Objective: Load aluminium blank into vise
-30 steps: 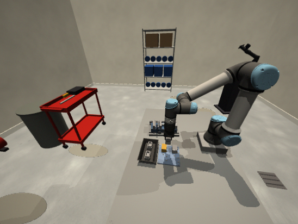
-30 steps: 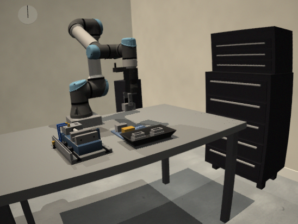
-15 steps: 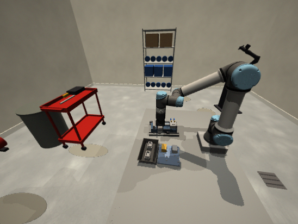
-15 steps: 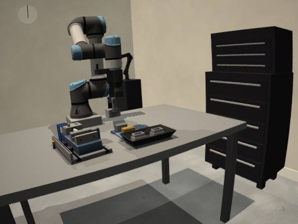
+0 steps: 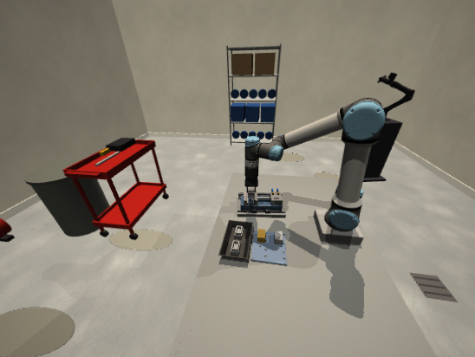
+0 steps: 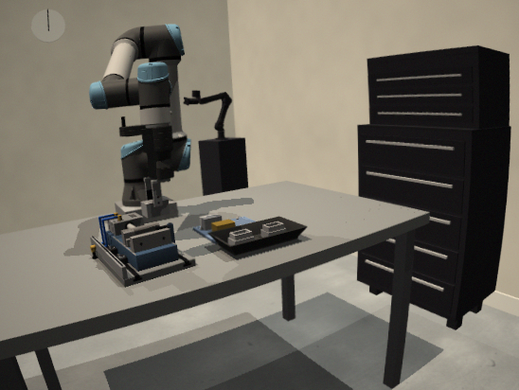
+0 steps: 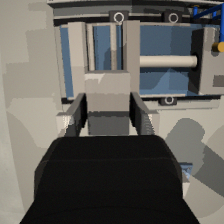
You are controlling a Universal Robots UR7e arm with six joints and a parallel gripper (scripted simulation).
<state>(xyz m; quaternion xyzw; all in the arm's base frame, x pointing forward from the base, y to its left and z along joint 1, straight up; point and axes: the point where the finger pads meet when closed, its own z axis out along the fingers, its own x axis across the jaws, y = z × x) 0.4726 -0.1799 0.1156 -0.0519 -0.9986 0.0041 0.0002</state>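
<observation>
My hand is 70 mm past the vise, 30 mm to the left of it and 130 mm above it. Also, from my hand: brass blank: 30 mm behind, 230 mm to the left, 150 mm below; aluminium blank: 30 mm below.
</observation>
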